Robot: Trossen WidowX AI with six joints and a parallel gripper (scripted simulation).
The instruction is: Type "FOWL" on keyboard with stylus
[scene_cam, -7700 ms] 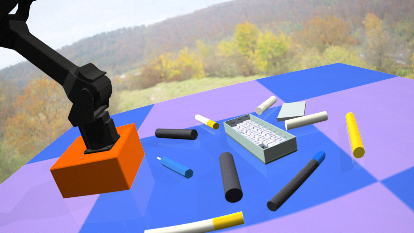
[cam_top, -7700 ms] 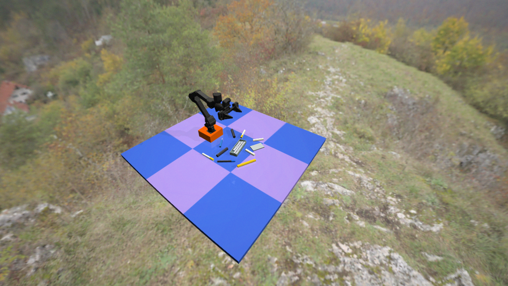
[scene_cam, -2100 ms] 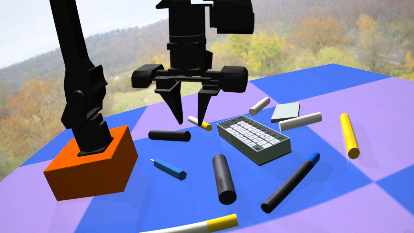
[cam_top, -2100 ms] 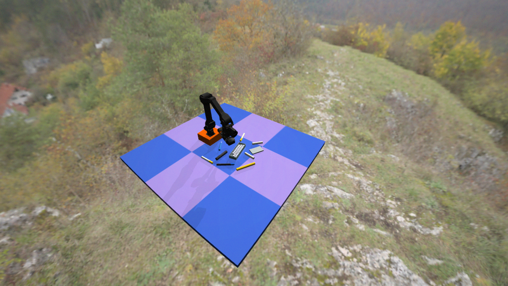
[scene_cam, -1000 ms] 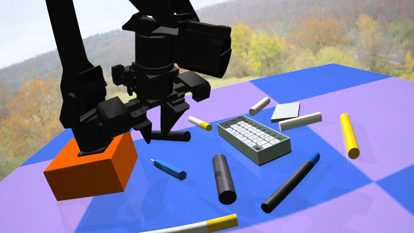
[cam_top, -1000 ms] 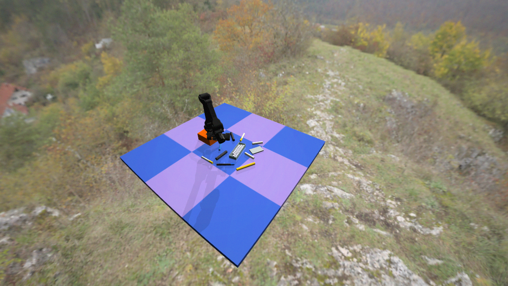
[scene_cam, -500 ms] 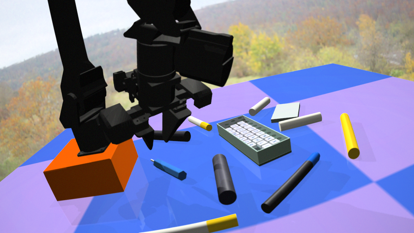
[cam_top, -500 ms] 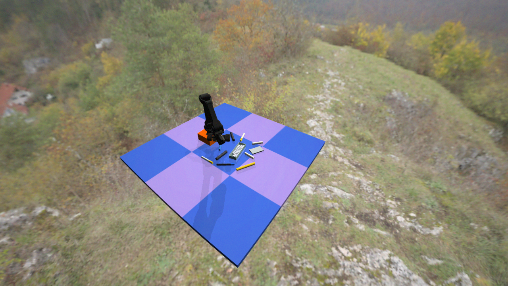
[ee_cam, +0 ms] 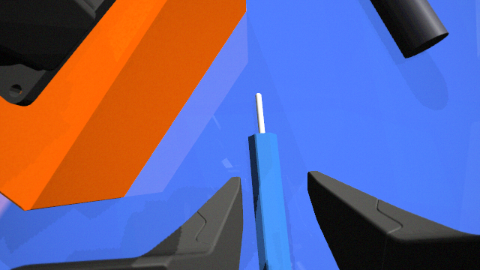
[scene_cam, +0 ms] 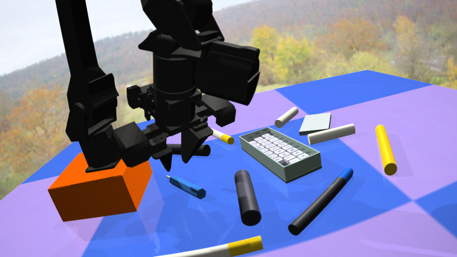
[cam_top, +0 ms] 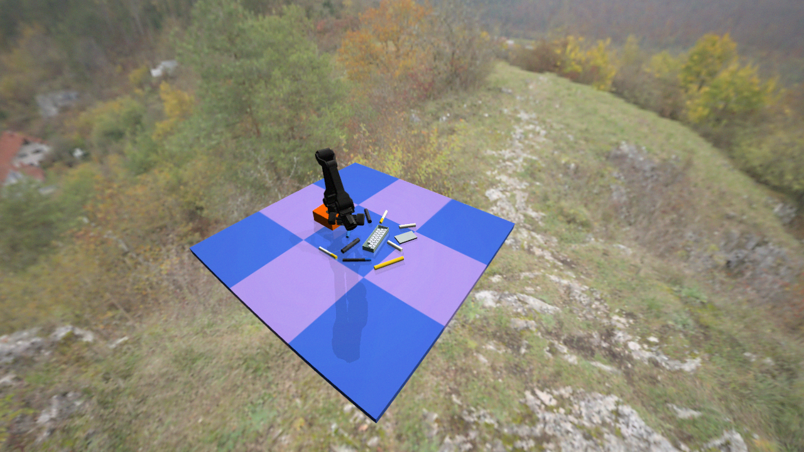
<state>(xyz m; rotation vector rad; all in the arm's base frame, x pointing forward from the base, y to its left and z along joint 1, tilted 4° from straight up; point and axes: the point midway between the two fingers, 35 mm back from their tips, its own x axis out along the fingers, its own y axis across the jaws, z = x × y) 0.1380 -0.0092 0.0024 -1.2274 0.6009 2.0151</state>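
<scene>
Right now my gripper tip is 30 mm above the blue stylus, 10 mm to the right of it and 10 mm past it. Also, from my gripper tip: keyboard end wall: 160 mm ahead, 50 mm to the left, 30 mm below; stylus tip: 40 mm to the left, 30 mm below, 30 mm behind; grey pad: 270 mm ahead, 170 mm to the left, 40 mm below.
</scene>
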